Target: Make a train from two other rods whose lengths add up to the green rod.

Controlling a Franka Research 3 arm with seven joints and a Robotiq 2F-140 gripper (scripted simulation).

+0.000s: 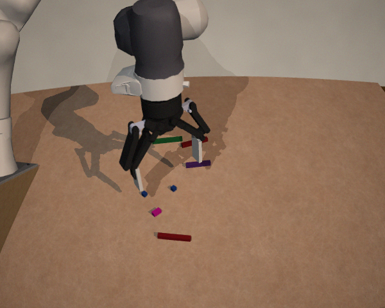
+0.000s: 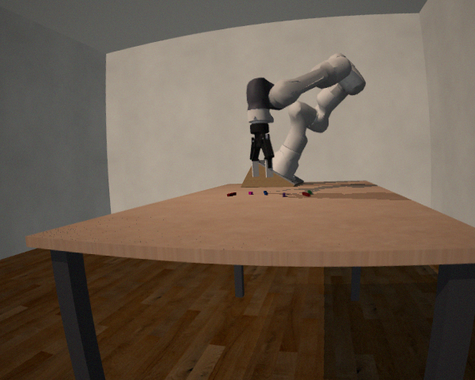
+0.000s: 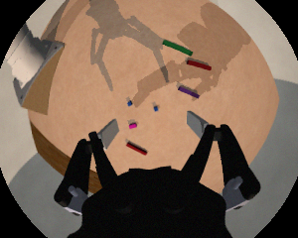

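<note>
Right now the magenta rod is 80 mm below my hand, 60 mm to the right of it and 30 mm behind it. Round my hand: purple rod: 90 mm to the left, 80 mm below, 70 mm ahead; green rod: 190 mm to the left, 80 mm below, 10 mm behind.
</note>
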